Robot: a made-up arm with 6 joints.
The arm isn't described. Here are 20 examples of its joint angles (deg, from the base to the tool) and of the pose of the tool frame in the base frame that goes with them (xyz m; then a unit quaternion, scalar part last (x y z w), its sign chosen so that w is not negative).
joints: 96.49 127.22 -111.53 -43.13 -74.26 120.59
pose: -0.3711 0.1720 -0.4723 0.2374 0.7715 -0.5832 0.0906
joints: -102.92 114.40 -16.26 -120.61 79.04 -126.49
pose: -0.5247 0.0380 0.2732 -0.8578 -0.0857 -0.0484 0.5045
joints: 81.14 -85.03 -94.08 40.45 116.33 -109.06
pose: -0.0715 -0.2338 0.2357 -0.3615 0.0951 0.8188 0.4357
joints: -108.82 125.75 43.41 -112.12 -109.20 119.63
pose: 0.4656 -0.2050 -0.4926 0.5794 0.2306 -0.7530 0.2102
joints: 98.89 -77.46 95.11 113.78 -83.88 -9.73
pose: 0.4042 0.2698 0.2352 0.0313 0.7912 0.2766 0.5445
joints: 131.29 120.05 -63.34 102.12 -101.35 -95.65
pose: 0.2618 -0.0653 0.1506 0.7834 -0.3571 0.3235 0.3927
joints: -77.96 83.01 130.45 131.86 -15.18 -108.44
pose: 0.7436 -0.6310 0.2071 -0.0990 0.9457 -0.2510 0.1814
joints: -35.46 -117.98 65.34 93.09 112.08 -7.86
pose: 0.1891 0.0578 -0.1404 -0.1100 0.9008 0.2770 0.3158
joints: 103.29 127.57 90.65 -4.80 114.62 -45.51
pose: -0.2842 0.2103 0.6114 -0.7359 0.6226 -0.1148 0.2399
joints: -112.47 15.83 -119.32 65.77 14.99 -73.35
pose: 0.1749 -0.3462 -0.1218 0.6669 0.4533 0.2748 0.5237
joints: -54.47 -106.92 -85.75 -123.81 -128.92 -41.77
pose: 0.7545 -0.0340 0.0493 0.8341 0.2422 0.2372 0.4351
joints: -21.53 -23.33 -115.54 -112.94 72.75 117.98
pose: 0.7670 0.4732 0.1136 -0.1205 0.9820 -0.1371 0.0480
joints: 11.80 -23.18 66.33 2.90 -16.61 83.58
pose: -0.4846 -0.0765 0.7364 0.5611 -0.3022 -0.4713 0.6097
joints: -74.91 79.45 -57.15 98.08 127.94 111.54
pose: 0.4183 -0.1144 0.0847 -0.1198 -0.8230 -0.4864 0.2677
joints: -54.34 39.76 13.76 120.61 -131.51 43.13
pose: -0.1557 -0.2223 -0.4471 -0.7387 0.0372 0.5647 0.3661
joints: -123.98 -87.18 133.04 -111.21 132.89 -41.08
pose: 0.2940 -0.1030 -0.3945 0.4462 -0.4866 0.7422 0.1152
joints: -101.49 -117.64 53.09 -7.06 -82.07 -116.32
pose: 0.2458 -0.5433 -0.4041 0.1337 -0.1254 -0.4240 0.8869
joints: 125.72 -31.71 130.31 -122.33 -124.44 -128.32
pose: 0.2441 0.5110 0.3235 0.4216 0.3093 0.5658 0.6375
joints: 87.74 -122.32 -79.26 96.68 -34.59 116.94
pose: -0.5447 0.1252 0.5317 0.7473 -0.3206 0.0400 0.5806
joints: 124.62 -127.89 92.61 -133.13 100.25 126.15
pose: 0.3922 0.1494 0.8393 -0.3434 0.9104 0.0113 0.2304
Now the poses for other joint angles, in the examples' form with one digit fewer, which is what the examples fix.
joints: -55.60 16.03 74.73 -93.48 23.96 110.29
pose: -0.354 -0.150 -1.010 -0.725 0.329 -0.558 0.234
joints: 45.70 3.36 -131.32 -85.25 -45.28 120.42
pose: 0.403 0.196 -0.683 -0.593 -0.546 0.422 0.414
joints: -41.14 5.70 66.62 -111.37 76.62 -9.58
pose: -0.390 -0.582 -0.723 0.535 -0.327 0.396 0.671
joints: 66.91 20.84 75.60 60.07 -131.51 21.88
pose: -0.639 0.300 0.470 -0.362 -0.031 0.616 0.699
